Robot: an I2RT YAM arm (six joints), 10 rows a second.
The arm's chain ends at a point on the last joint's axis. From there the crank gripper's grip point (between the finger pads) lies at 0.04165 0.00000 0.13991 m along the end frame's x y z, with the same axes.
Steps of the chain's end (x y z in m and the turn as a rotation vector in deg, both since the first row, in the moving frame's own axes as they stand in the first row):
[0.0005, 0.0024, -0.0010, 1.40, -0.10, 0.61]
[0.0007, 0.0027, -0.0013, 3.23, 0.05, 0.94]
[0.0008, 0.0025, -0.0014, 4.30, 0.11, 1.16]
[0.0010, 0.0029, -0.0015, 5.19, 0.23, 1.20]
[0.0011, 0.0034, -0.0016, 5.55, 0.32, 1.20]
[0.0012, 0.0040, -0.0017, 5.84, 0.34, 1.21]
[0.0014, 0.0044, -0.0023, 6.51, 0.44, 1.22]
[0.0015, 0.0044, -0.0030, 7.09, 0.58, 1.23]
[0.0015, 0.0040, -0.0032, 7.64, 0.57, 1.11]
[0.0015, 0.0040, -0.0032, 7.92, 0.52, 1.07]
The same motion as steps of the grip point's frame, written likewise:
[0.0003, -0.0006, -0.0010, 1.40, -0.10, 0.61]
[0.0009, -0.0045, -0.0015, 3.23, 0.05, 0.94]
[0.0012, -0.0071, -0.0018, 4.30, 0.11, 1.16]
[0.0017, -0.0089, -0.0022, 5.19, 0.23, 1.20]
[0.0020, -0.0092, -0.0024, 5.55, 0.32, 1.20]
[0.0022, -0.0093, -0.0026, 5.84, 0.34, 1.21]
[0.0026, -0.0105, -0.0035, 6.51, 0.44, 1.22]
[0.0031, -0.0119, -0.0044, 7.09, 0.58, 1.23]
[0.0031, -0.0138, -0.0048, 7.64, 0.57, 1.11]
[0.0029, -0.0145, -0.0049, 7.92, 0.52, 1.07]

